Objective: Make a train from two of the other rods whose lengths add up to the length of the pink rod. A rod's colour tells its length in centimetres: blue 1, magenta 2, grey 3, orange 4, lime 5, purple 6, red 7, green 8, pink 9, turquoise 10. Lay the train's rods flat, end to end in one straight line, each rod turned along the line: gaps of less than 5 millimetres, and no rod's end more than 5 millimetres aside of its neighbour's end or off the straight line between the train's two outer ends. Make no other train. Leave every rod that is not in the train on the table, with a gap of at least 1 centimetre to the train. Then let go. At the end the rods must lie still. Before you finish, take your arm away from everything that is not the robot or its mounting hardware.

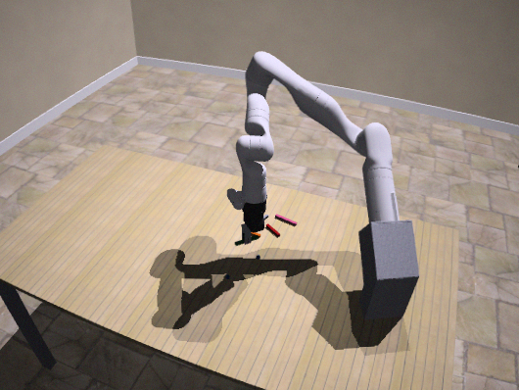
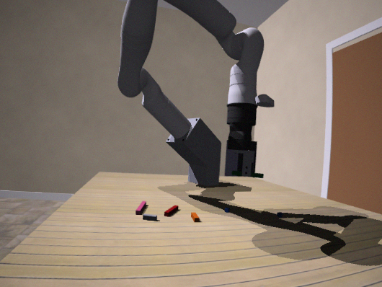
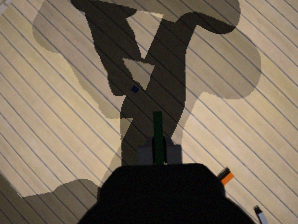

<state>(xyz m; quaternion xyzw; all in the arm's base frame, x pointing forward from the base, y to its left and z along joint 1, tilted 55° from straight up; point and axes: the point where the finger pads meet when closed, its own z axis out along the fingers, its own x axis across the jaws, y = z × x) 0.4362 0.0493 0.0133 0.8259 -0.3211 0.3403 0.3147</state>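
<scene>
My hand is 1 cm above the green rod. Round my hand: grey rod 2 cm behind, 24 cm to the right, 11 cm below; orange rod 14 cm to the right, 11 cm below; red rod 6 cm behind, 18 cm to the right, 11 cm below.
</scene>
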